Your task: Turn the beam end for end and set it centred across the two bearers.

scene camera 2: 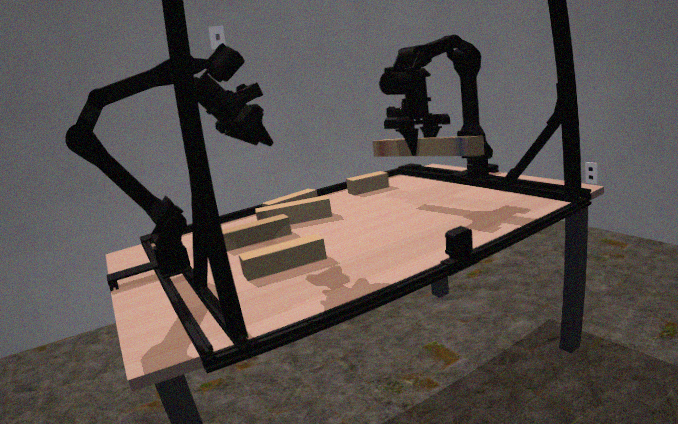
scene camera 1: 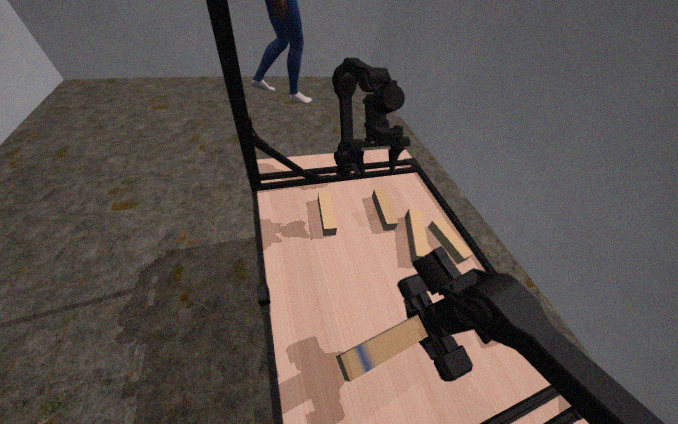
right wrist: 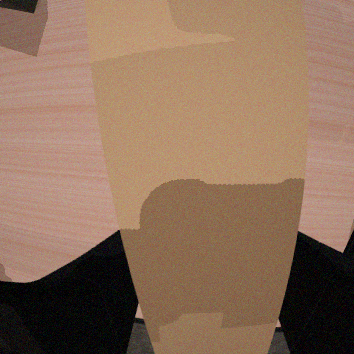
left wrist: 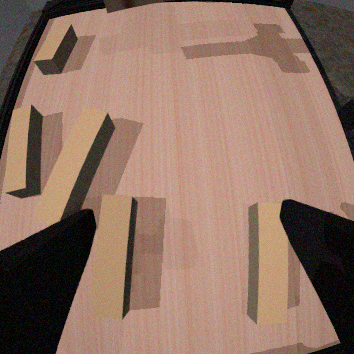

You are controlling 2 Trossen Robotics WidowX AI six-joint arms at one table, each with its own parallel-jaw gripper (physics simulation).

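Pixels of known places: left gripper, fingertip midpoint: [scene camera 2: 264, 144] [scene camera 1: 377, 174] [left wrist: 188, 214]; right gripper, fingertip midpoint: [scene camera 2: 420, 154] [scene camera 1: 414, 328] [right wrist: 201, 222]; left arm's base, origin of the base link: [scene camera 2: 174, 270] [scene camera 1: 342, 171]; right arm's base, origin of the base link: [scene camera 2: 478, 177].
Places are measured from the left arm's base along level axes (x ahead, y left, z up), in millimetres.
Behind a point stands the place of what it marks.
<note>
The long wooden beam [scene camera 1: 385, 347] {x 673, y -142, z 165 mm} [scene camera 2: 440, 146] {x 645, y -135, z 146 mm} [right wrist: 200, 125] {x 648, y 0, z 160 mm} is level in the air; in scene camera 2 a blue band is near its right end and a faint red one near its left. My right gripper [scene camera 2: 421, 142] {x 653, y -48, z 120 mm} [right wrist: 201, 222] {x 653, y -48, z 120 mm} is shut on it near mid-length, above the table. The two bearers, taken as the near-parallel blocks, stand apart: one [scene camera 1: 327, 212] {x 224, y -129, z 25 mm} [scene camera 2: 285, 260] {x 204, y -148, z 2 mm} [left wrist: 272, 260] {x 210, y -126, z 25 mm} and the other [scene camera 1: 385, 210] {x 256, y 84, z 25 mm} [scene camera 2: 257, 234] {x 229, y 73, z 3 mm} [left wrist: 112, 255] {x 232, y 92, z 25 mm}. My left gripper [scene camera 1: 376, 167] {x 259, y -3, z 219 mm} [scene camera 2: 265, 141] {x 259, y -3, z 219 mm} [left wrist: 188, 214] {x 259, y -3, z 219 mm} is open and empty, above the table near the bearers.
A slanted block [scene camera 1: 417, 235] {x 385, y 148, z 31 mm} [scene camera 2: 295, 211] {x 366, y 140, z 14 mm} [left wrist: 77, 165] {x 363, y 148, z 31 mm} and another block [scene camera 1: 450, 240] {x 427, y 264, z 25 mm} [left wrist: 22, 150] {x 401, y 263, z 25 mm} lie beside the bearers. A short-looking block [scene camera 2: 367, 183] {x 665, y 244, z 9 mm} [left wrist: 57, 50] {x 647, y 247, z 23 mm} is farther off. A black frame edges the table; a black box [scene camera 2: 458, 243] {x 444, y -383, z 16 mm} stands on its rail.
</note>
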